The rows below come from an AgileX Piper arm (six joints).
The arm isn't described. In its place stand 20 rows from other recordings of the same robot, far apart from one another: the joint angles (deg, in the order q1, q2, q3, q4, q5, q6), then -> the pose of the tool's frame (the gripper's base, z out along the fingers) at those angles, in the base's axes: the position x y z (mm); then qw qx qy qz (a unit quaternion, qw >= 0).
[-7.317 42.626 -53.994 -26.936 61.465 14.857] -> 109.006 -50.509 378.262 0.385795 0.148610 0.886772 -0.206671
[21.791 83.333 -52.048 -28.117 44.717 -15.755] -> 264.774 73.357 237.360 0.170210 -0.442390 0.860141 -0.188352
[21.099 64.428 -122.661 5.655 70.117 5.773] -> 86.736 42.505 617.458 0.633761 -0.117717 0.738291 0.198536
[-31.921 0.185 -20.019 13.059 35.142 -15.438] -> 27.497 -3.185 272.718 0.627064 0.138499 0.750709 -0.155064
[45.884 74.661 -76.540 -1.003 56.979 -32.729] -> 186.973 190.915 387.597 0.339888 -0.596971 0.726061 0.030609
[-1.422 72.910 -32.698 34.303 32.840 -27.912] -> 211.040 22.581 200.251 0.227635 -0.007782 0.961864 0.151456
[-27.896 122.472 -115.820 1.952 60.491 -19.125] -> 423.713 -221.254 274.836 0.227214 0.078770 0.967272 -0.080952
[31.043 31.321 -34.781 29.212 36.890 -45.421] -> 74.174 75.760 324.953 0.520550 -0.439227 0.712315 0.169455
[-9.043 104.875 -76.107 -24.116 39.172 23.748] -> 383.013 -84.739 228.619 0.248148 0.146936 0.947873 -0.135534
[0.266 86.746 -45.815 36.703 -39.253 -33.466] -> 322.759 -32.916 273.808 0.673121 0.109787 0.713996 -0.158317
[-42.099 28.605 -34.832 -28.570 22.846 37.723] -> 63.263 -79.933 348.363 0.603572 0.393153 0.650366 -0.241153
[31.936 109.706 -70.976 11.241 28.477 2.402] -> 330.914 216.231 175.062 0.208850 -0.176275 0.952606 0.133609
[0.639 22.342 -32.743 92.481 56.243 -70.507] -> 36.426 75.998 370.424 0.644116 -0.272179 0.578620 0.419800
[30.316 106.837 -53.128 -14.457 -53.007 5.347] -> 327.292 212.396 213.496 0.688406 -0.268066 0.631699 0.234935
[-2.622 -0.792 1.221 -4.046 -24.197 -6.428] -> 45.146 0.567 243.288 0.855762 -0.045737 0.507753 -0.088130
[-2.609 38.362 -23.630 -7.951 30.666 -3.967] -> 122.344 -12.002 249.270 0.414466 -0.050033 0.905070 -0.081018
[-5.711 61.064 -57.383 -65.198 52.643 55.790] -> 195.696 -85.560 387.498 0.469570 0.263216 0.768392 -0.346114
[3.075 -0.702 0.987 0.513 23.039 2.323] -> 51.536 3.088 172.046 0.584634 -0.003006 0.810684 0.031397
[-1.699 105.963 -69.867 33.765 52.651 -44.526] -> 358.102 29.602 193.186 0.142231 -0.196781 0.949156 0.200375
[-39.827 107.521 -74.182 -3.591 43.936 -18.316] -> 289.861 -246.884 194.409 0.122435 0.165689 0.973767 -0.096620
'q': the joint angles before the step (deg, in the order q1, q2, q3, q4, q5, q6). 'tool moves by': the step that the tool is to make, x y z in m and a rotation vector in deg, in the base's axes. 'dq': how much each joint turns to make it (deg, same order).
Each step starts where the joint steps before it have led.
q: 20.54 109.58 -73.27 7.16 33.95 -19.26
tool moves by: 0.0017 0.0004 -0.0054 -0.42 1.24 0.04
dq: -0.05 1.06 -0.53 -0.01 0.78 0.00
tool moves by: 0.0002 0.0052 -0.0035 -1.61 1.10 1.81
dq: 0.84 1.04 -1.06 -1.38 1.64 -0.10
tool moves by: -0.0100 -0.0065 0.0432 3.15 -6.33 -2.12
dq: -0.31 -7.17 1.49 -0.12 -1.48 1.93
